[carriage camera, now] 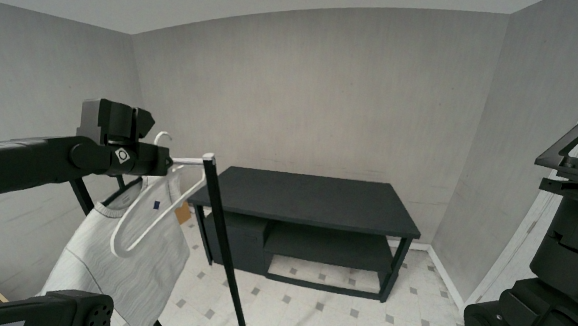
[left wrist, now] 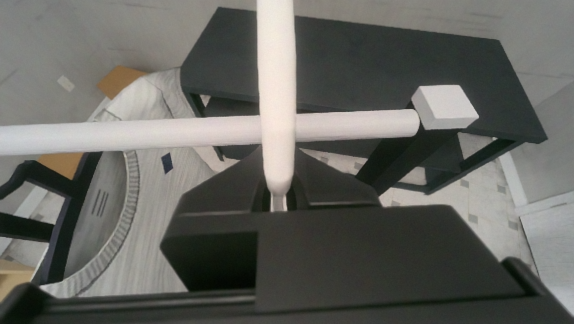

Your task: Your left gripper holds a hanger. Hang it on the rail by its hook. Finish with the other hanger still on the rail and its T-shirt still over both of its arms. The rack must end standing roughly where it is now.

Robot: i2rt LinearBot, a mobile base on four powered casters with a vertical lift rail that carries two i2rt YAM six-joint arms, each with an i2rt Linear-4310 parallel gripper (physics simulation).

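My left gripper (carriage camera: 169,163) (left wrist: 276,148) is shut on a white hanger (carriage camera: 120,235) (left wrist: 277,75) just below its hook. The hook rises above the fingers, and the body hangs tilted in front of the T-shirt. The white rail (carriage camera: 187,161) (left wrist: 125,135) runs sideways behind the held hanger at about finger height; the hook's stem crosses it in the left wrist view. Contact cannot be told. The grey T-shirt (carriage camera: 135,260) (left wrist: 150,240) hangs below the rail, with a dark hanger (carriage camera: 122,192) inside its neckline; how its hook sits is unclear. My right gripper (carriage camera: 542,174) is open at the right edge, partly cut off.
The rack's black post (carriage camera: 224,235) (left wrist: 400,155) stands upright under the white end cap (carriage camera: 209,158) (left wrist: 446,107), right of the left gripper. A dark table (carriage camera: 310,200) (left wrist: 400,65) stands behind the rack. A brown box (carriage camera: 183,213) (left wrist: 120,81) shows behind the T-shirt.
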